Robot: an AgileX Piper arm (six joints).
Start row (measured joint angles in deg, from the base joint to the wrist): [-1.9, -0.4, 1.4, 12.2, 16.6, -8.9]
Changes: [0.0, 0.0, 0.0, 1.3, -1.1, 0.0]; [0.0, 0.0, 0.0, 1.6, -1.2, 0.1]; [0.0, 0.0, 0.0, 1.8, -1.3, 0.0]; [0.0, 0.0, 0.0, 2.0, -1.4, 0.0]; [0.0, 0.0, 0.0, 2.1, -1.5, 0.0]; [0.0, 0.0, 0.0, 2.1, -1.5, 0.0]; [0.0, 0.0, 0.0, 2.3, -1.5, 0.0]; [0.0, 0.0, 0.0, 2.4, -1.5, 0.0]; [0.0, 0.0, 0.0, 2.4, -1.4, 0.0]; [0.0, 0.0, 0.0, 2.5, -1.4, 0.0]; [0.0, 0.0, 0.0, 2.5, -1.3, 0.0]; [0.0, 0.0, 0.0, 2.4, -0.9, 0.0]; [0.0, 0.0, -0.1, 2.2, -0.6, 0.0]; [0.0, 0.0, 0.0, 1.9, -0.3, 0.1]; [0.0, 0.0, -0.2, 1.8, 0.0, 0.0]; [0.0, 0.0, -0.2, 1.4, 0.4, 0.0]
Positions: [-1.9, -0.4, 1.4, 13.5, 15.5, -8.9]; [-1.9, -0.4, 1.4, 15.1, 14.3, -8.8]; [-1.9, -0.4, 1.4, 16.9, 13.0, -8.8]; [-1.9, -0.4, 1.4, 18.9, 11.6, -8.8]; [-1.9, -0.4, 1.4, 21.0, 10.1, -8.8]; [-1.9, -0.4, 1.4, 23.1, 8.6, -8.8]; [-1.9, -0.4, 1.4, 25.4, 7.1, -8.8]; [-1.9, -0.4, 1.4, 27.8, 5.6, -8.8]; [-1.9, -0.4, 1.4, 30.2, 4.2, -8.8]; [-1.9, -0.4, 1.4, 32.7, 2.8, -8.8]; [-1.9, -0.4, 1.4, 35.2, 1.5, -8.8]; [-1.9, -0.4, 1.4, 37.6, 0.6, -8.8]; [-1.9, -0.4, 1.3, 39.8, 0.0, -8.8]; [-1.9, -0.4, 1.3, 41.7, -0.3, -8.7]; [-1.9, -0.4, 1.1, 43.5, -0.3, -8.7]; [-1.9, -0.4, 0.9, 44.9, 0.1, -8.7]
